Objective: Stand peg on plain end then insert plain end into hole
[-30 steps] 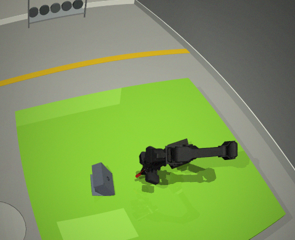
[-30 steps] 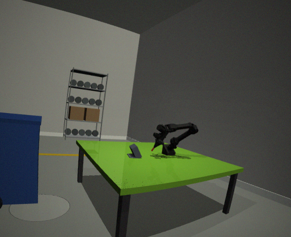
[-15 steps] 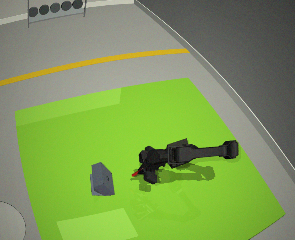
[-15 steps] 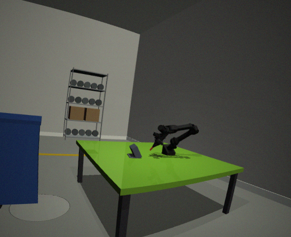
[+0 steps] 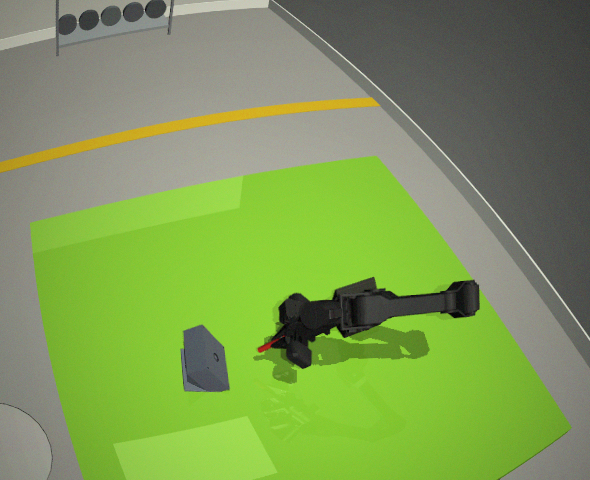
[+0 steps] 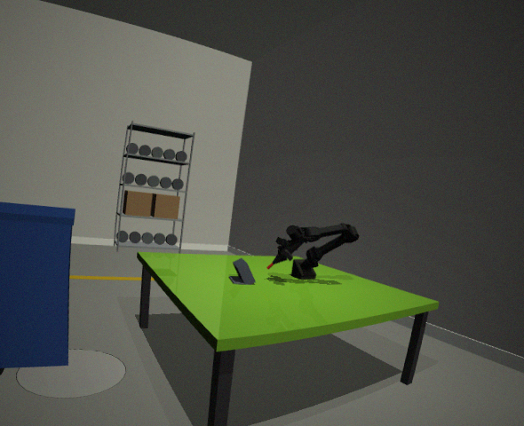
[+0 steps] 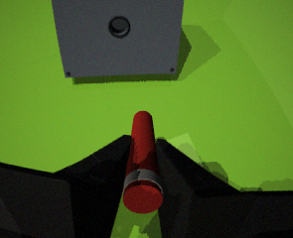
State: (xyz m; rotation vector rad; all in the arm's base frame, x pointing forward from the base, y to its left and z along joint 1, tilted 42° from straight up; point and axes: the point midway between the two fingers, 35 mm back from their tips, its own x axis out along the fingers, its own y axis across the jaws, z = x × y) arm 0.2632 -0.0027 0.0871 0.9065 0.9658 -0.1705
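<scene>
Right now my gripper tip is 15 cm short of the sloped panel, 4 cm to the left of it and 5 cm above it. From my gripper tip the other things lie so: peg 1 cm behind, 1 cm to the left, 1 cm above.
</scene>
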